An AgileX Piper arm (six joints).
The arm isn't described. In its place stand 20 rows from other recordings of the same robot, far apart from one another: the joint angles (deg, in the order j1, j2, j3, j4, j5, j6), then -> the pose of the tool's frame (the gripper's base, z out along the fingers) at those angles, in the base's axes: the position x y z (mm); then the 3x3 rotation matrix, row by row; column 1 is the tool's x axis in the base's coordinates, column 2 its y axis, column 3 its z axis.
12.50 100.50 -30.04 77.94 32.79 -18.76 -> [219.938, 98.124, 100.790], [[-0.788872, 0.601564, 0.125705], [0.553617, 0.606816, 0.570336], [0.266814, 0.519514, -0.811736]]
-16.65 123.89 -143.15 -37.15 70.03 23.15 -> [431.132, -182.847, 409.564], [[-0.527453, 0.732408, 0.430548], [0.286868, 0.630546, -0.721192], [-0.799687, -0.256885, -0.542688]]
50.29 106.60 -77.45 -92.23 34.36 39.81 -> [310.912, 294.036, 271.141], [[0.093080, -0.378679, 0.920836], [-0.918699, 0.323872, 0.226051], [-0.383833, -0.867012, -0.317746]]
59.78 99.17 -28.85 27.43 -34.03 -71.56 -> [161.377, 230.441, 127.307], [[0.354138, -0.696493, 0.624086], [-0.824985, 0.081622, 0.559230], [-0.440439, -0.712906, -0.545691]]
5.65 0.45 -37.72 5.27 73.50 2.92 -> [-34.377, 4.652, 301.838], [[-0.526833, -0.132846, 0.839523], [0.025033, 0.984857, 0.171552], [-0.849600, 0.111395, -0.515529]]
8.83 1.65 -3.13 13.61 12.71 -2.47 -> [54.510, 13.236, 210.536], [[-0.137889, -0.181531, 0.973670], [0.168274, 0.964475, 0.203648], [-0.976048, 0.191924, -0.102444]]
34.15 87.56 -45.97 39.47 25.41 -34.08 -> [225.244, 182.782, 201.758], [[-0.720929, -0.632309, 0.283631], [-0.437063, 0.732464, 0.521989], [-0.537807, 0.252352, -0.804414]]
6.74 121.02 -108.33 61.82 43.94 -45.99 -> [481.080, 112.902, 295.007], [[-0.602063, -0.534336, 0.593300], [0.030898, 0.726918, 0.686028], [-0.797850, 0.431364, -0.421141]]
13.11 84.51 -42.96 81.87 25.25 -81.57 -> [272.545, 102.929, 222.692], [[-0.625863, -0.524932, 0.576838], [-0.154619, 0.808428, 0.567923], [-0.764453, 0.266251, -0.587130]]
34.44 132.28 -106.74 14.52 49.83 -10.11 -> [396.250, 292.864, 154.920], [[-0.765550, -0.618913, 0.175727], [-0.537961, 0.765590, 0.352803], [-0.352889, 0.175554, -0.919049]]
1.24 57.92 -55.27 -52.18 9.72 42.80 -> [222.590, -7.321, 409.281], [[-0.080279, 0.100321, 0.991711], [-0.156435, 0.981325, -0.111934], [-0.984420, -0.164124, -0.063086]]
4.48 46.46 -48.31 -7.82 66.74 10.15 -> [125.858, -1.549, 328.080], [[-0.856041, 0.091067, 0.508824], [0.054998, 0.994817, -0.085519], [-0.513974, -0.045223, -0.856613]]
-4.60 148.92 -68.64 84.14 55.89 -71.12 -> [357.159, 46.457, -52.538], [[-0.986417, 0.104713, 0.126557], [0.163545, 0.554265, 0.816115], [0.015311, 0.825727, -0.563861]]
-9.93 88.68 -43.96 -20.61 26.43 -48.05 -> [270.843, -61.890, 181.637], [[-0.569715, -0.723873, 0.389144], [-0.820896, 0.523942, -0.227188], [-0.039434, -0.448880, -0.892722]]
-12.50 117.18 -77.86 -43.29 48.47 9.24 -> [384.996, -133.197, 158.373], [[-0.990424, -0.061696, 0.123507], [-0.120330, 0.824340, -0.553158], [-0.067684, -0.562723, -0.823870]]
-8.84 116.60 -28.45 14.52 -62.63 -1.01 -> [288.735, -65.410, 79.667], [[-0.321219, 0.389139, 0.863359], [0.149319, 0.921082, -0.359601], [-0.935159, 0.013406, -0.353974]]
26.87 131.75 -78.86 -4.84 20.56 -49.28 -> [389.076, 194.111, 52.118], [[-0.132883, -0.930321, 0.341825], [-0.971710, 0.190225, 0.139975], [-0.195246, -0.313554, -0.929281]]
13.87 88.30 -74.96 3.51 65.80 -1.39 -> [296.242, 78.382, 304.405], [[-0.933937, -0.253375, 0.252115], [-0.229704, 0.965863, 0.119772], [-0.273856, 0.053948, -0.960257]]
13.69 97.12 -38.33 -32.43 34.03 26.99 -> [248.430, 32.406, 122.852], [[-0.962589, -0.205729, 0.176345], [-0.247822, 0.931593, -0.265930], [-0.109573, -0.299684, -0.947725]]
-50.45 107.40 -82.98 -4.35 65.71 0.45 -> [232.586, -291.528, 227.831], [[-0.652330, 0.757934, 0.001266], [0.753235, 0.648470, -0.110107], [-0.084274, -0.070872, -0.993919]]
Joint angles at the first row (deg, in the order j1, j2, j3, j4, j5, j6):
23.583, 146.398, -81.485, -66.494, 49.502, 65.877
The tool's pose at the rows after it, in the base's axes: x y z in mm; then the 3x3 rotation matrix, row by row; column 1 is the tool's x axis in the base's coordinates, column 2 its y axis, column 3 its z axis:
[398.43, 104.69, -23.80], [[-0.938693, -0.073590, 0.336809], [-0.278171, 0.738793, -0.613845], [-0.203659, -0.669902, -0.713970]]
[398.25, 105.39, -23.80], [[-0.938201, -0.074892, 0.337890], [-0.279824, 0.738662, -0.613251], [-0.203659, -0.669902, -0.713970]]
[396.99, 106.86, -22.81], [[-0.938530, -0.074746, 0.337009], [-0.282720, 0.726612, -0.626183], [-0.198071, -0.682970, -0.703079]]
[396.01, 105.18, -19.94], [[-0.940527, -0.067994, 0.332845], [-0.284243, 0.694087, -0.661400], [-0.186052, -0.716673, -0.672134]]
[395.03, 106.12, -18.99], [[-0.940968, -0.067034, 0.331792], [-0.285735, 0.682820, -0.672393], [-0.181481, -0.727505, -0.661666]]
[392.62, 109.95, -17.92], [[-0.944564, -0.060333, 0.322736], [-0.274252, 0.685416, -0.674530], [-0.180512, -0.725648, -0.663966]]
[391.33, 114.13, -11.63], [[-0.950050, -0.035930, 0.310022], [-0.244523, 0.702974, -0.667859], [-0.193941, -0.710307, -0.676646]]
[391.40, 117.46, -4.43], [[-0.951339, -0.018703, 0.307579], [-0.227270, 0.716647, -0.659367], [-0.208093, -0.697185, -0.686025]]
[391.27, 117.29, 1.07], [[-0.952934, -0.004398, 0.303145], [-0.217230, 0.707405, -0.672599], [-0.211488, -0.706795, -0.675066]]
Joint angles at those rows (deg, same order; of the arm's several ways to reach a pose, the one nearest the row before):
23.583, 146.398, -81.484, -66.494, 49.502, 65.877
23.683, 146.398, -81.486, -66.494, 49.502, 65.876
24.097, 146.397, -81.483, -66.564, 50.622, 65.878
24.331, 146.397, -81.505, -67.232, 53.351, 65.899
24.635, 146.398, -81.505, -67.306, 54.330, 65.899
25.252, 146.215, -81.505, -66.106, 54.870, 65.899
25.719, 145.155, -81.504, -63.882, 55.081, 65.900
26.027, 144.012, -81.505, -62.456, 55.131, 65.732
26.142, 143.375, -81.506, -62.174, 56.488, 65.731

